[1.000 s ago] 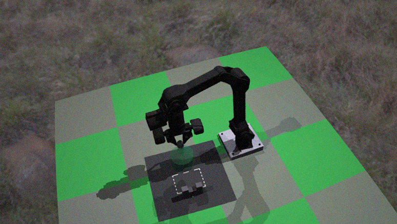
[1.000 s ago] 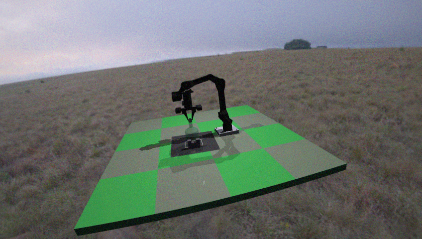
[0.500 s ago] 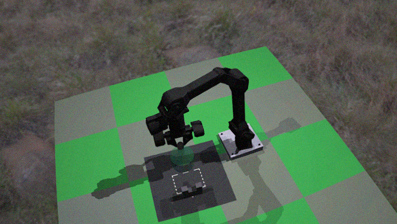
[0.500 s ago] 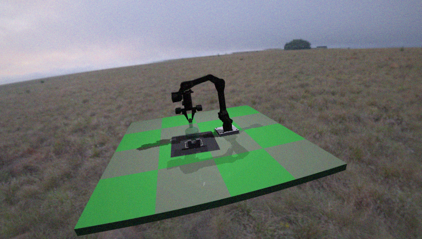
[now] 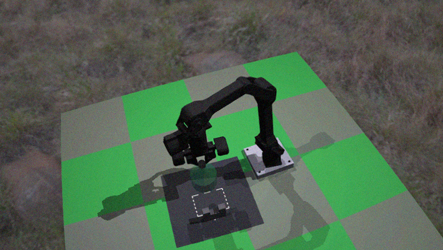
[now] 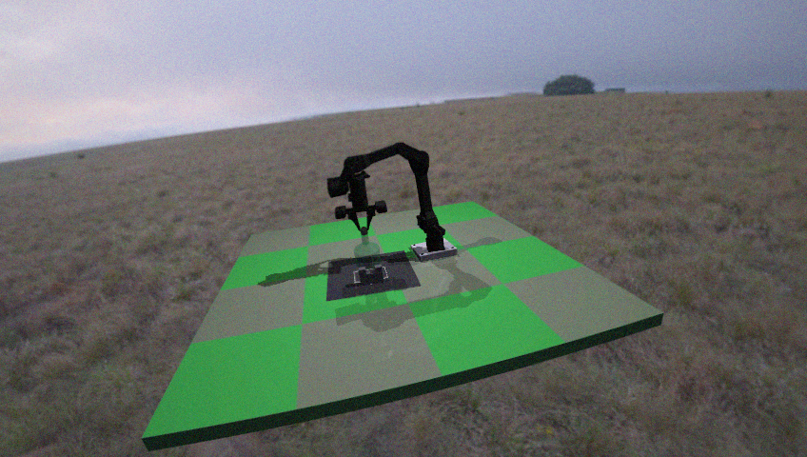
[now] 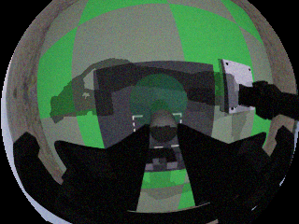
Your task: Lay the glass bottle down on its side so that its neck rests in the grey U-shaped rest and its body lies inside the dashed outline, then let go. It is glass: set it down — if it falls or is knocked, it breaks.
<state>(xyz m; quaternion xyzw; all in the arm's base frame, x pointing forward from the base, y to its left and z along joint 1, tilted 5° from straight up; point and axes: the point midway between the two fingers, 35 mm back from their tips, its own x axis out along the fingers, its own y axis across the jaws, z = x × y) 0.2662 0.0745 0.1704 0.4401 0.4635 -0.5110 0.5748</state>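
Now: the green glass bottle 10 mm to the right of my gripper tip and 50 mm below it. From my gripper tip the other things lie so: dark mat (10 mm behind, 50 mm to the left, 150 mm below).
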